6 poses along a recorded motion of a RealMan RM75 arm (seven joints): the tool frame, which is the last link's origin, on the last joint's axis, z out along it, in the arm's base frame.
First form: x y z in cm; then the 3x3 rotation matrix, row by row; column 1 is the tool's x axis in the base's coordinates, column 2 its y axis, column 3 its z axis. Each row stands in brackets.
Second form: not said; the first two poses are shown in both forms.
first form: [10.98 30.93 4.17], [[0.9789 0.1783 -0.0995], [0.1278 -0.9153 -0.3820], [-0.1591 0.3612 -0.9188]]
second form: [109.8 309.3 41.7], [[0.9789 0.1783 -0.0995], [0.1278 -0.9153 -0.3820], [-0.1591 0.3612 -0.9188]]
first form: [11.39 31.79 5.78], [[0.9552 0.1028 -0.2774], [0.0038 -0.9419 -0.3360], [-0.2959 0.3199 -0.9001]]
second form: [113.9 317.9 57.8], [[0.9552 0.1028 -0.2774], [0.0038 -0.9419 -0.3360], [-0.2959 0.3199 -0.9001]]
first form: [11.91 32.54 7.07], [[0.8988 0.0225 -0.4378], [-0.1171 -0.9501 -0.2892], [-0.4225 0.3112 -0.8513]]
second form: [119.1 325.4 70.7], [[0.8988 0.0225 -0.4378], [-0.1171 -0.9501 -0.2892], [-0.4225 0.3112 -0.8513]]
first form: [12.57 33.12 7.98], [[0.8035 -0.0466 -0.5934], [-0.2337 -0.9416 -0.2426], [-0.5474 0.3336 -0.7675]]
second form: [125.7 331.2 79.8], [[0.8035 -0.0466 -0.5934], [-0.2337 -0.9416 -0.2426], [-0.5474 0.3336 -0.7675]]
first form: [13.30 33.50 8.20], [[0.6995 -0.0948 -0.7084], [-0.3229 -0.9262 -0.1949], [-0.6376 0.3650 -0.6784]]
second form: [133.0 335.0 82.0], [[0.6995 -0.0948 -0.7084], [-0.3229 -0.9262 -0.1949], [-0.6376 0.3650 -0.6784]]
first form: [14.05 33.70 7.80], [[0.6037 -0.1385 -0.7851], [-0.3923 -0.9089 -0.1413], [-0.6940 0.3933 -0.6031]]
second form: [140.5 337.0 78.0], [[0.6037 -0.1385 -0.7851], [-0.3923 -0.9089 -0.1413], [-0.6940 0.3933 -0.6031]]
